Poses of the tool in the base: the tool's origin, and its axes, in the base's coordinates. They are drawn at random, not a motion.
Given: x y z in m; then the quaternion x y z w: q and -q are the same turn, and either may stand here.
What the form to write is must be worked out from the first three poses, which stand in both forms.
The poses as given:
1: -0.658 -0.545 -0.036 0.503 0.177 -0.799 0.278
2: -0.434 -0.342 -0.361 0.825 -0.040 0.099 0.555
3: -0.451 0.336 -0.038 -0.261 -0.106 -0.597 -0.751
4: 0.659 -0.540 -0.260 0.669 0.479 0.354 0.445
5: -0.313 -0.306 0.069 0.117 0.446 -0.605 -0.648
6: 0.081 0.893 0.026 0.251 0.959 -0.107 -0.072
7: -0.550 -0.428 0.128 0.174 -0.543 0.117 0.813
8: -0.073 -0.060 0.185 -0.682 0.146 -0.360 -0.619
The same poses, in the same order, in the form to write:
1: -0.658 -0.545 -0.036 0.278 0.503 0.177 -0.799
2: -0.434 -0.342 -0.361 0.555 0.825 -0.040 0.099
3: -0.451 0.336 -0.038 0.751 0.261 0.106 0.597
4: 0.659 -0.540 -0.260 0.445 0.669 0.479 0.354
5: -0.313 -0.306 0.069 0.648 -0.117 -0.446 0.605
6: 0.081 0.893 0.026 0.072 -0.251 -0.959 0.107
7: -0.550 -0.428 0.128 0.813 0.174 -0.543 0.117
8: -0.073 -0.060 0.185 0.619 0.682 -0.146 0.360
